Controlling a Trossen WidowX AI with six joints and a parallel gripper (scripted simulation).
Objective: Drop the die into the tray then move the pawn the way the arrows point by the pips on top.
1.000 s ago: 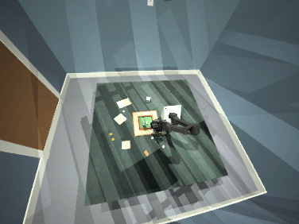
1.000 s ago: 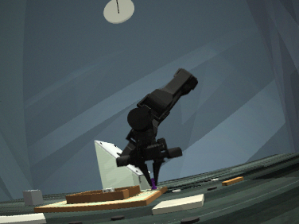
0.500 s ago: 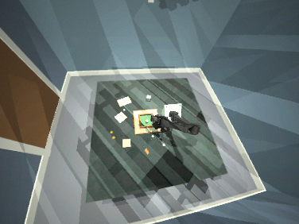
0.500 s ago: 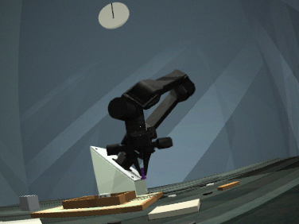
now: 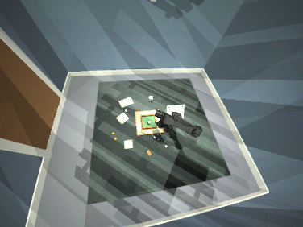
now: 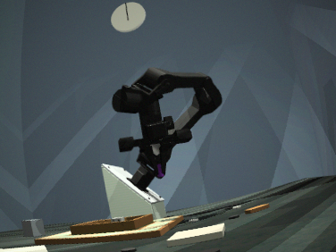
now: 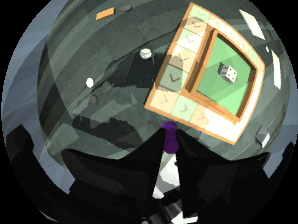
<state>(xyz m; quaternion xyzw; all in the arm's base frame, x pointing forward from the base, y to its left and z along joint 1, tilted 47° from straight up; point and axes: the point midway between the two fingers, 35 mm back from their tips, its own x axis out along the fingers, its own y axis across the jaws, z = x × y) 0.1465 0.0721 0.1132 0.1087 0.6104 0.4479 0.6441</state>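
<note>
The white die is 12 cm ahead of my gripper tip, 11 cm below it and 8 cm to the right of it. Also, from my gripper tip: green dice tray: 13 cm below, 13 cm ahead, 10 cm to the right; then purple pawn: 1 cm above.
</note>
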